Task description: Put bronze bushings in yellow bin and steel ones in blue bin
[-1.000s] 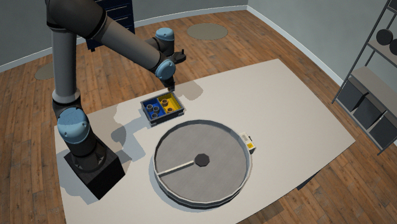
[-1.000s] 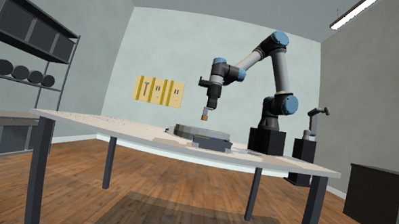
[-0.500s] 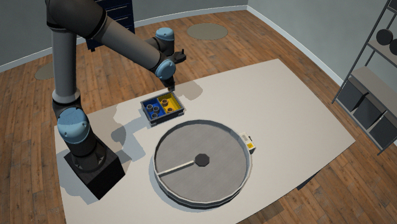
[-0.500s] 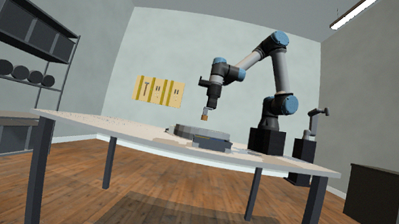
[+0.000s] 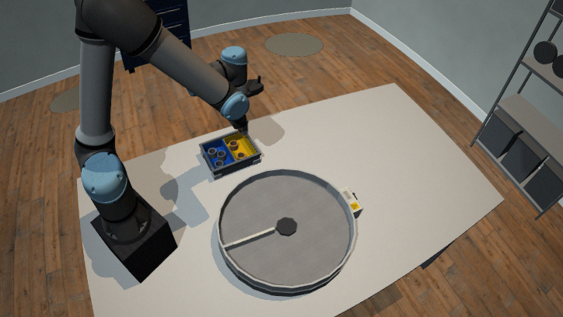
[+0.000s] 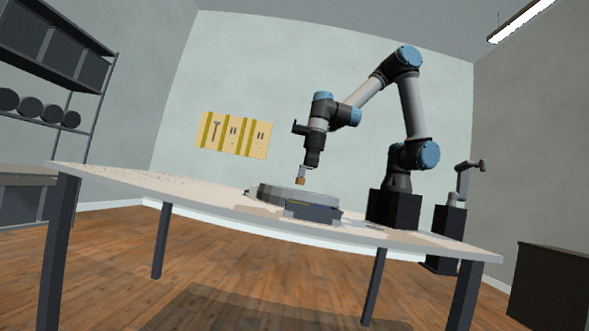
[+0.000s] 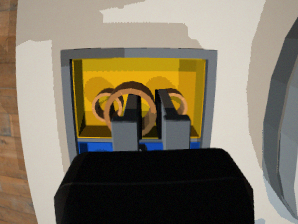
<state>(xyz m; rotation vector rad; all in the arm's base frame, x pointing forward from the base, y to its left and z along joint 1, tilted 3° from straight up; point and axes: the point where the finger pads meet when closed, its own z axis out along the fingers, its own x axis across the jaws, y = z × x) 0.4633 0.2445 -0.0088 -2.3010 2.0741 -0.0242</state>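
Right now the bin is 110 mm below my hand and 60 mm behind it. Round my hand: round grey turntable: 370 mm to the right, 80 mm below, 10 mm behind.
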